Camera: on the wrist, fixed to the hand. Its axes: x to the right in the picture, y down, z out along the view.
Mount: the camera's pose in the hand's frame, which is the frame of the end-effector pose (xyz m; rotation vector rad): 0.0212 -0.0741 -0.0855 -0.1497 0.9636 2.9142
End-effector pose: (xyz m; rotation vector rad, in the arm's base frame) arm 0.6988 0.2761 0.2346 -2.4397 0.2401 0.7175
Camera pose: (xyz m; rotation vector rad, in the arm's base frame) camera 0.7779 0.2870 0.3175 0.1169 -2.4924 -0.0037
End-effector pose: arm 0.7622 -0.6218 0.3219 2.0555 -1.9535 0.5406
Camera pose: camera 0.8287 -0.5993 0.4131 -2.0313 -1.9871 0.9474
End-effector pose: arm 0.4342 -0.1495 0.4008 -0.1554 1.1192 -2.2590
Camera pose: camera 0.3520 -0.0689 0.3990 1.4588 0.4631 0.5834
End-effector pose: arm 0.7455 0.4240 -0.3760 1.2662 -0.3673 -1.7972
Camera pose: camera 0.7817 0.4695 -0.4753 0.1791 -0.6827 1.1820
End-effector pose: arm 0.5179 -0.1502 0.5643 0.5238 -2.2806 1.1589
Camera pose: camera 0.5656 -0.1233 0.6655 2.7391 0.4406 -0.8245
